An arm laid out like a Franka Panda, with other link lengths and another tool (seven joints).
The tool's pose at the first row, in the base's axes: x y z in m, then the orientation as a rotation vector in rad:
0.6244 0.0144 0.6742 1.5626 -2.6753 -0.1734
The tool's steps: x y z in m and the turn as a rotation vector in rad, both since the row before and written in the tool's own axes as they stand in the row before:
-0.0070 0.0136 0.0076 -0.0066 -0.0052 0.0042
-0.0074 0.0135 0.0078 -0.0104 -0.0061 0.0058
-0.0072 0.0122 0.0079 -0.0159 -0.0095 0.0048
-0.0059 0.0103 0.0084 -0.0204 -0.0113 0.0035
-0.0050 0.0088 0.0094 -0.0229 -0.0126 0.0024
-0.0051 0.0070 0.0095 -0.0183 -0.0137 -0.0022
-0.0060 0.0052 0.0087 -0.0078 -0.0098 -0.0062
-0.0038 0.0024 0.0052 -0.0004 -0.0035 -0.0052
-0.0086 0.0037 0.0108 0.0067 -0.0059 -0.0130
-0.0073 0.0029 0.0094 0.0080 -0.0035 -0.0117
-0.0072 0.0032 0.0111 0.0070 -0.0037 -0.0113
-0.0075 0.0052 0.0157 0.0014 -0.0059 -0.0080
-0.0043 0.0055 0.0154 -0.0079 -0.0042 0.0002
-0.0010 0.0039 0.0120 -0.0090 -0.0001 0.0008
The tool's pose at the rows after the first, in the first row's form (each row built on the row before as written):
0.6154 0.0277 0.6684 1.5568 -2.6789 -0.1862
0.6067 0.0414 0.6625 1.5480 -2.6823 -0.2047
0.5991 0.0544 0.6565 1.5400 -2.6845 -0.2332
0.5924 0.0655 0.6500 1.5330 -2.6845 -0.2691
0.5863 0.0754 0.6425 1.5270 -2.6829 -0.3093
0.5817 0.0847 0.6349 1.5286 -2.6812 -0.3447
0.5792 0.0939 0.6280 1.5375 -2.6798 -0.3634
0.5784 0.0993 0.6238 1.5455 -2.6787 -0.3671
0.5781 0.1105 0.6149 1.5668 -2.6783 -0.3641
0.5780 0.1200 0.6071 1.5861 -2.6777 -0.3572
0.5774 0.1298 0.5977 1.6046 -2.6767 -0.3517
0.5746 0.1417 0.5842 -1.6119 2.6666 0.3540
0.5701 0.1509 0.5708 -1.6112 2.6658 0.3680
0.5658 0.1559 0.5600 -1.6125 2.6687 0.3806

